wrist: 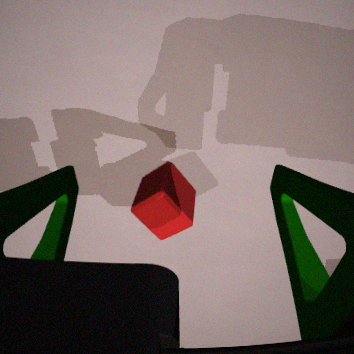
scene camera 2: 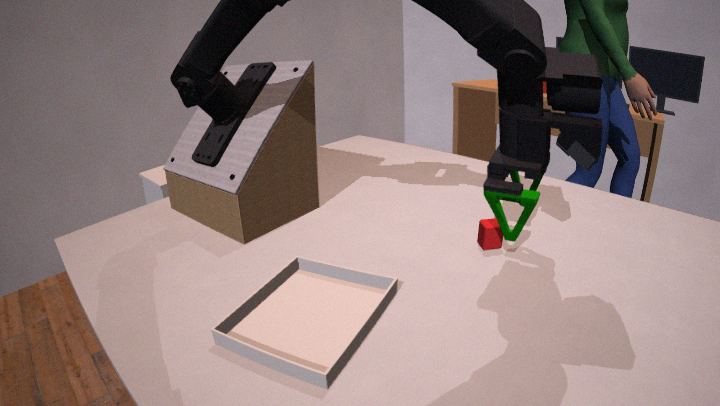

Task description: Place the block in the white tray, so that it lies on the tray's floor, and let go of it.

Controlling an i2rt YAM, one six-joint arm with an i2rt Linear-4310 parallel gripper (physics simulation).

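Frame: origin at the arm's base, x up, y back, z right, level; millimetres.
Where they show: gripper, fingertip midpoint: (wrist: 173,176) (scene camera 2: 517,221); arm's base, link origin: (scene camera 2: 234,112).
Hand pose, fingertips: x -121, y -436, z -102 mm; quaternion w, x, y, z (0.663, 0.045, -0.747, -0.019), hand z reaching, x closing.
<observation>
Each offset is from my fingertips to the top centre of the thing. Level surfaces: height alone.
The red block @(dx -12, dy +40, dz -6 mm) (scene camera 2: 490,235) (wrist: 163,210) sits on the table to the right of the tray in the scene view; the near finger covers its right edge. The white tray @(dx -29, dy +136, dz +257 mm) (scene camera 2: 269,356) is a shallow, empty rectangle with low walls; it does not show in the wrist view. My gripper (scene camera 2: 517,222) (wrist: 173,176) has green triangular fingers. It is open wide and points down, low over the table beside the block. In the wrist view the block appears between the two fingertips, a little left of the middle, turned at an angle, touching neither finger.
The arm's wooden base block (scene camera 2: 279,166) stands on the table @(dx -49 mm) (scene camera 2: 413,348) behind the tray. A person in green (scene camera 2: 600,40) stands beyond the table, by a desk (scene camera 2: 473,118) with a monitor (scene camera 2: 666,74). Arm shadows fall across the table.
</observation>
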